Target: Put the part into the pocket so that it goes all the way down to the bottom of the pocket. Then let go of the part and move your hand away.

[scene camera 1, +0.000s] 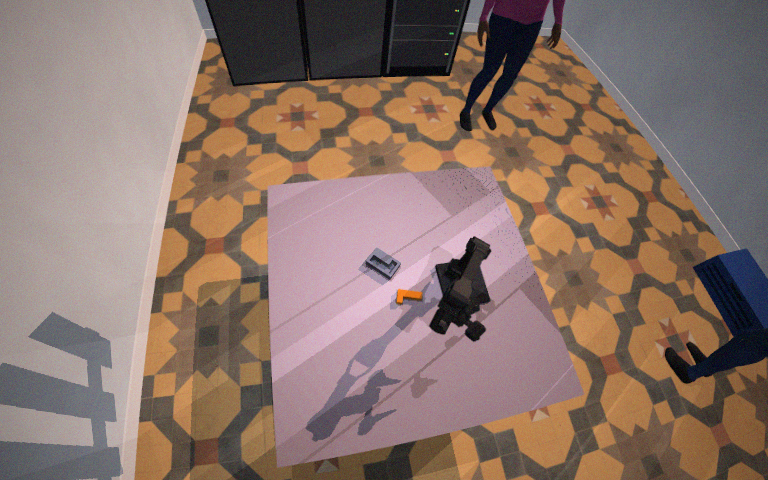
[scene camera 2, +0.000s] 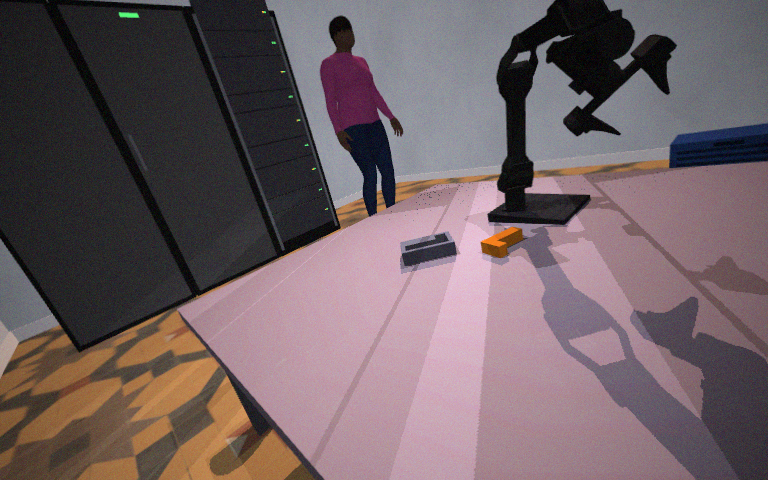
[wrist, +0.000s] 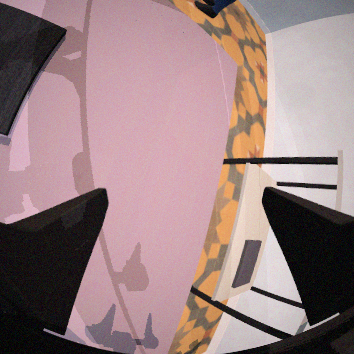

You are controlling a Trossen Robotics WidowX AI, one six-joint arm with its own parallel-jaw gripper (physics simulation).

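Where they show: gripper, fingertip midpoint: [scene camera 2: 642, 114] [wrist: 186, 195]; arm's base, link origin: [scene camera 1: 452, 273] [scene camera 2: 515, 207].
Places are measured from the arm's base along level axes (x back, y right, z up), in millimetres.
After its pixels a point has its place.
An orange L-shaped part [scene camera 1: 408, 295] @[x -244, y -31, z 6 mm] [scene camera 2: 498, 244] @[x -292, y -36, z 6 mm] lies flat on the pink table top, between the grey block and the arm's base. The grey block [scene camera 1: 390, 273] @[x -283, y 93, z 12 mm] [scene camera 2: 429, 254] @[x -329, y 133, z -8 mm] has a dark L-shaped pocket [scene camera 1: 383, 262] @[x -290, y 161, z -2 mm] [scene camera 2: 425, 242] @[x -290, y 161, z 9 mm] open at its top; the part is outside it. My gripper [scene camera 1: 457, 332] @[x -146, y -296, z 221 mm] [scene camera 2: 643, 113] @[x -146, y -296, z 221 mm] [wrist: 186, 195] @[x -146, y -296, z 221 mm] is open and empty, its fingers wide apart, high above the table and well away from both the part and the block. Neither part nor block shows in the wrist view.
The arm's base plate [scene camera 2: 543, 209] @[x -17, y -81, z -6 mm] [wrist: 30, 65] @[x 21, y -150, z -10 mm] stands on the pink table [scene camera 1: 317, 226] @[x -527, y 461, z -23 mm] [scene camera 2: 317, 316] @[x -621, y 266, z -24 mm] [wrist: 160, 125] @[x -22, y -429, z -24 mm]. Dark cabinets [scene camera 1: 345, 39] [scene camera 2: 135, 141], a person in a magenta top [scene camera 1: 504, 50] [scene camera 2: 353, 90] and a blue item [scene camera 1: 736, 283] [scene camera 2: 719, 146] are beyond the table.
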